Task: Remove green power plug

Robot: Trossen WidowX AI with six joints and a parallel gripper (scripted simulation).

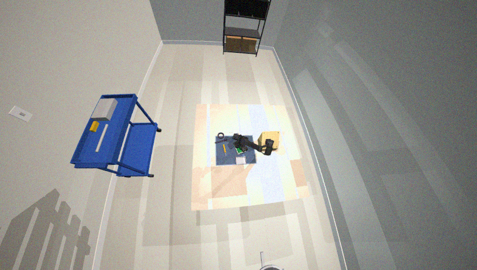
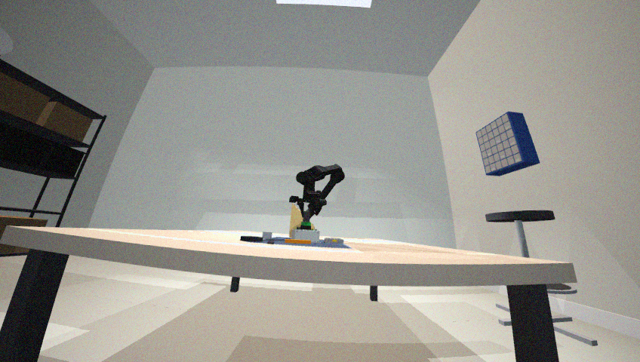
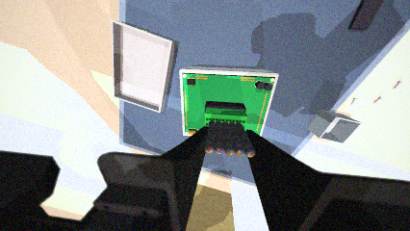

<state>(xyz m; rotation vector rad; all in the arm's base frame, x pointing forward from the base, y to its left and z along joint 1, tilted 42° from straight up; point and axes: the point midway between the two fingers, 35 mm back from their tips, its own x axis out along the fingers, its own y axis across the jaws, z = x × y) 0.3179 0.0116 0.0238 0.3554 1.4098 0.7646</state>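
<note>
Now: gripper tip 2 cm above the green power plug. Also, from my gripper tip: blue mat: 11 cm below, 5 cm ahead; dark bar: 21 cm ahead, 11 cm to the right, 11 cm below.
</note>
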